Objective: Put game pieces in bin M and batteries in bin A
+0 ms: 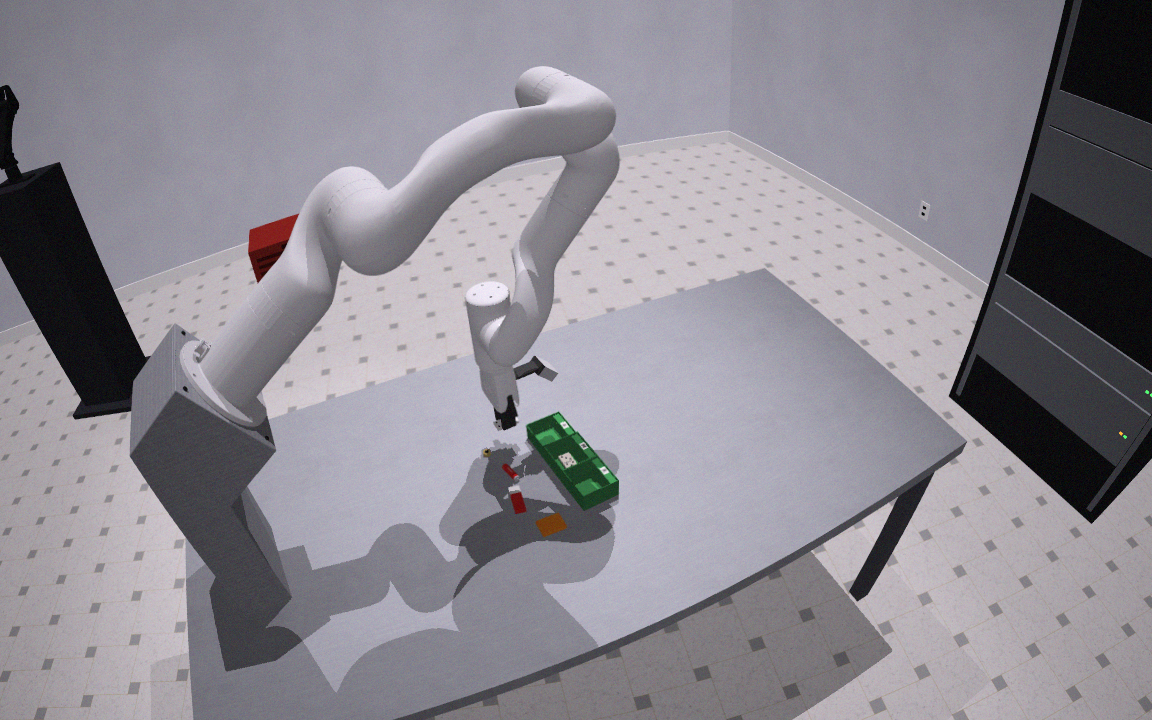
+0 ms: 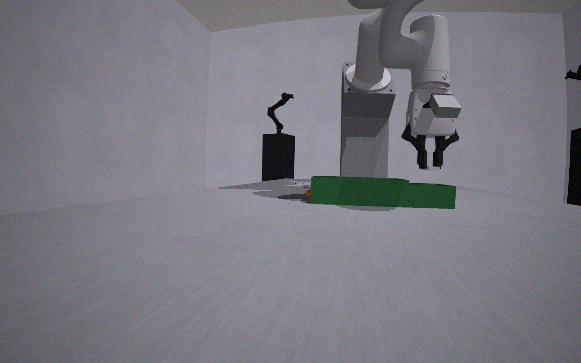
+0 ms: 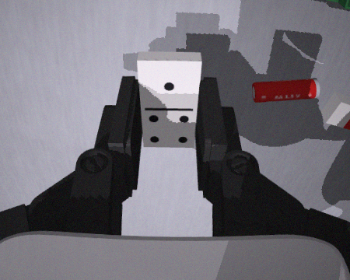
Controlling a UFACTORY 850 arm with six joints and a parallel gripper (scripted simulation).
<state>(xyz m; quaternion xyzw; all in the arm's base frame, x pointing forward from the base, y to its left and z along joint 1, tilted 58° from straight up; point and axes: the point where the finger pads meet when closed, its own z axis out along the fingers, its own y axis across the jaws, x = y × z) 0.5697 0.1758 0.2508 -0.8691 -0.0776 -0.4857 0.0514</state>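
Right now the green bin is 12 cm ahead of my hand, 9 cm to the right of it and 7 cm below it. Round my hand: orange flat block (25 cm to the right, 8 cm below, 6 cm ahead); then yellow nut (8 cm below, 5 cm behind, 2 cm to the right); then red cylindrical battery (9 cm to the right, 8 cm below, 1 cm behind).
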